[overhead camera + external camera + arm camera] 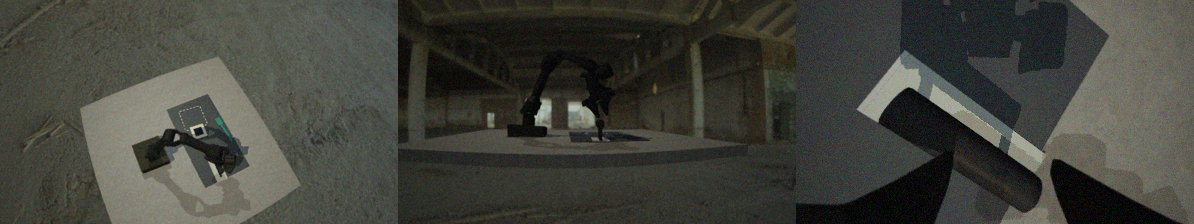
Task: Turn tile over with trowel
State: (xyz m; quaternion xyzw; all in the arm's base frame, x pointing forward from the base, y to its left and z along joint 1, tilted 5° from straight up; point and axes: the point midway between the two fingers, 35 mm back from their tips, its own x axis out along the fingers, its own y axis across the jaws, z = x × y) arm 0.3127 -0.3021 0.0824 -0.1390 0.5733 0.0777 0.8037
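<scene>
The dark grey mat is 7 cm ahead of my gripper tip, 23 cm to the left of it and 12 cm below it. The rest, counted from my gripper tip: small green trowel 21 cm ahead, 23 cm to the left, 10 cm below; tile 4 cm ahead, 30 cm to the left, 10 cm below.
</scene>
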